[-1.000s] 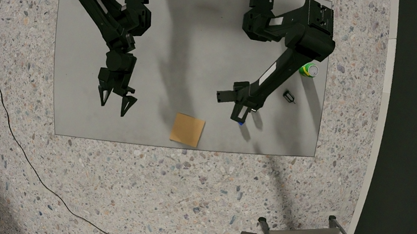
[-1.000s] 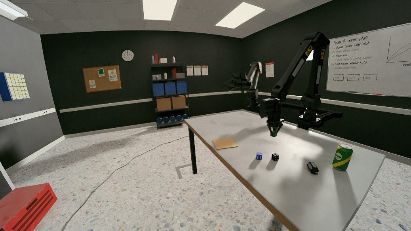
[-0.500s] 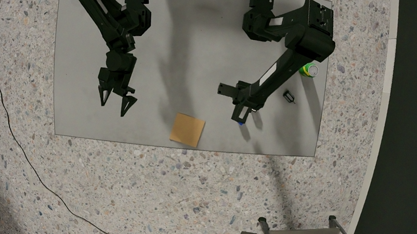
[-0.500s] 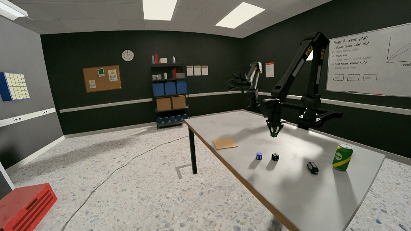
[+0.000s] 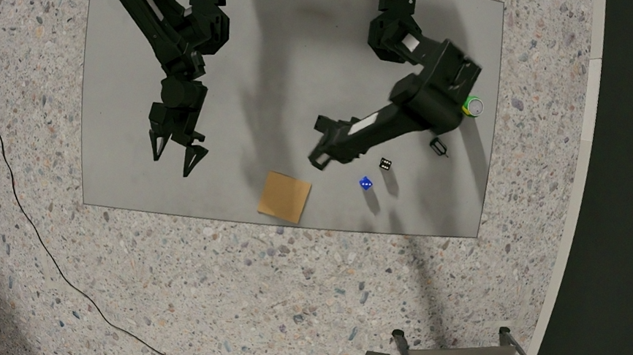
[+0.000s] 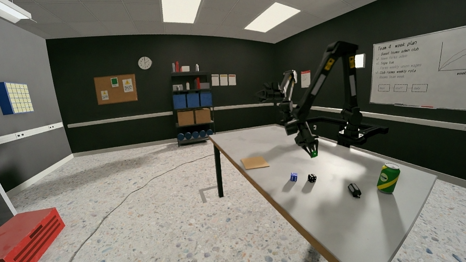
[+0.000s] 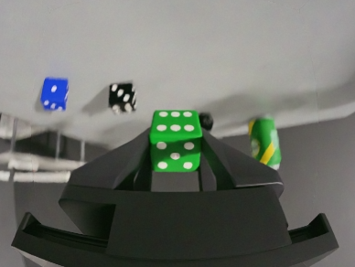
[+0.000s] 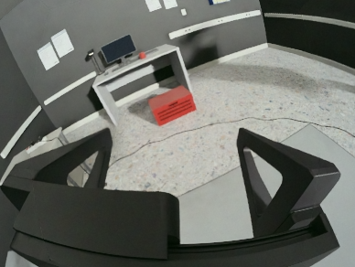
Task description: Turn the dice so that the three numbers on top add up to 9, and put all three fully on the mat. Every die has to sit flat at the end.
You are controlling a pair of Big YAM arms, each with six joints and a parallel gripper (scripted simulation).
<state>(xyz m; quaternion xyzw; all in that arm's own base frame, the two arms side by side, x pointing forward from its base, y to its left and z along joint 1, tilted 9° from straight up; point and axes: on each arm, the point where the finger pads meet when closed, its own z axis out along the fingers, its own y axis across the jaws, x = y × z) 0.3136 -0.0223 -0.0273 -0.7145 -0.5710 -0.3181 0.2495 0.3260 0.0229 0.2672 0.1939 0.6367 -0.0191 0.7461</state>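
My left gripper is now 8 cm short of the black die, 6 cm to the right of it and 8 cm above it. Also, from my left hand: blue die 15 cm ahead, 1 cm to the left, 8 cm below; brown square mat 21 cm ahead, 26 cm to the right, 9 cm below; green die right at my left hand.
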